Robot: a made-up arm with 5 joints.
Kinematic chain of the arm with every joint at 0, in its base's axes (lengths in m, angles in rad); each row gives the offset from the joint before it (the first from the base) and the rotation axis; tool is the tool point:
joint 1: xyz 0 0 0.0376 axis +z
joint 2: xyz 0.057 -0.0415 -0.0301 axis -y
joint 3: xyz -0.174 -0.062 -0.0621 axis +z
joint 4: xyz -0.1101 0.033 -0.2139 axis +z
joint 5: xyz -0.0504 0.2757 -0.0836 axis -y
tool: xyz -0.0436 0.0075 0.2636
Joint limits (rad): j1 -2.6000..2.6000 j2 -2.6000..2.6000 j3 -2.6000..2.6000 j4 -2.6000..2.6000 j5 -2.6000..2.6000
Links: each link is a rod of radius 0.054 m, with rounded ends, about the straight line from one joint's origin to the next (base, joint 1, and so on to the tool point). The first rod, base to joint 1, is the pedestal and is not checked.
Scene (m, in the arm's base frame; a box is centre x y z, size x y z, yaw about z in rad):
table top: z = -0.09
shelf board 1: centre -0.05 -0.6 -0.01 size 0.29 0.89 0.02 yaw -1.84
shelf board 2: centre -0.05 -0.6 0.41 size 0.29 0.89 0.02 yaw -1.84
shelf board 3: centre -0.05 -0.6 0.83 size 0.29 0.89 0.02 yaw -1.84
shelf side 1: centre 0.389 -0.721 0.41 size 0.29 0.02 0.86 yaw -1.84
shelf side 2: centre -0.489 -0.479 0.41 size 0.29 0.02 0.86 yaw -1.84
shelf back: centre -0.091 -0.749 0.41 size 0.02 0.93 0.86 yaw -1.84
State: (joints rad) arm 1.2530 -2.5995 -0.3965 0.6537 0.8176
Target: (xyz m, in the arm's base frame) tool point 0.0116 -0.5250 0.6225
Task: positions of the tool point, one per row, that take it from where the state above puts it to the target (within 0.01 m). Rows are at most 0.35 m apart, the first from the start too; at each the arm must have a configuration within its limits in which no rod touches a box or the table.
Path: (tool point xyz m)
1: 0.0411 0.3178 0.6792
2: 0.0653 0.0527 0.7806
3: 0.0508 -0.2492 0.7635
4: 0.0116 -0.5250 0.6225

